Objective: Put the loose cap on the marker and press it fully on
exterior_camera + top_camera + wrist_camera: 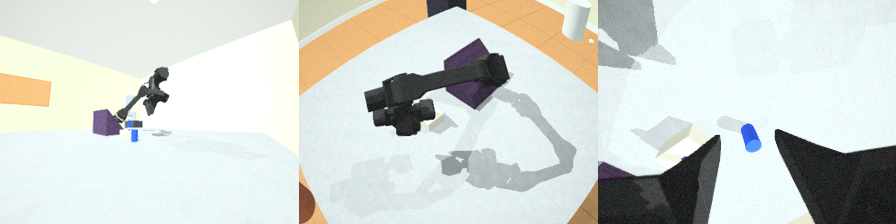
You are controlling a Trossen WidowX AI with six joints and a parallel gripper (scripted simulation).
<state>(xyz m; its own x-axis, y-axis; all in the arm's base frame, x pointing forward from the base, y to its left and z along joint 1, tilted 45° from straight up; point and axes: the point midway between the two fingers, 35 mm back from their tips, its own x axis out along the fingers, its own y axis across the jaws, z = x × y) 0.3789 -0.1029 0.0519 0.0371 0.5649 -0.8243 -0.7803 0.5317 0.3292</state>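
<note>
My gripper tip is now 9 cm above the marker cap, 8 cm to the left of it and 3 cm past it. The rest, counted from my gripper tip: holder block (13 cm behind, 10 cm below, 2 cm to the right).
</note>
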